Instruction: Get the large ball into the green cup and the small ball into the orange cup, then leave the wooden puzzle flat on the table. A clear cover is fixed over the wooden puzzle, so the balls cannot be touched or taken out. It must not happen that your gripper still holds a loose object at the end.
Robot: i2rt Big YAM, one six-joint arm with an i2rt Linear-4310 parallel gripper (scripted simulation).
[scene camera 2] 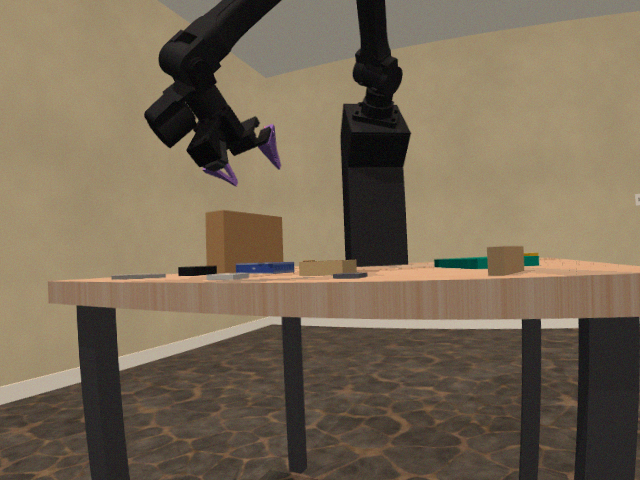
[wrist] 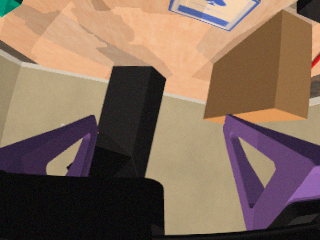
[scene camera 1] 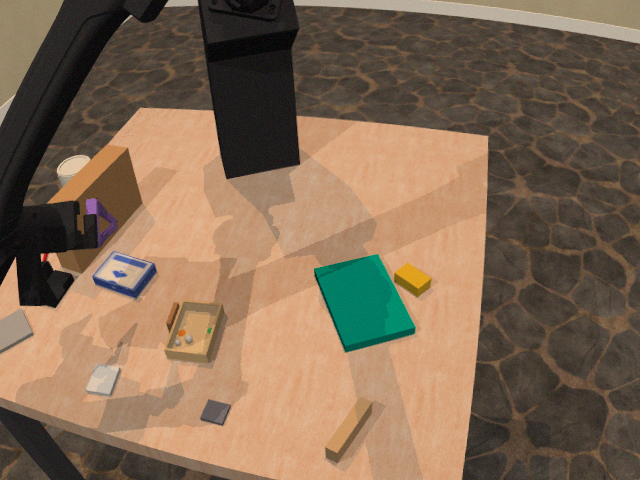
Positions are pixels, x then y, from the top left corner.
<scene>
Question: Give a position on a yellow block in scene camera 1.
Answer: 409, 277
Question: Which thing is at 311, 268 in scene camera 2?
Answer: A wooden puzzle.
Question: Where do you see a green slab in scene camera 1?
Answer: At 366, 309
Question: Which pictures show my gripper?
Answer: Scene camera 2, the wrist view and scene camera 1: all of them.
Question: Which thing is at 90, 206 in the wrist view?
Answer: My gripper.
</scene>
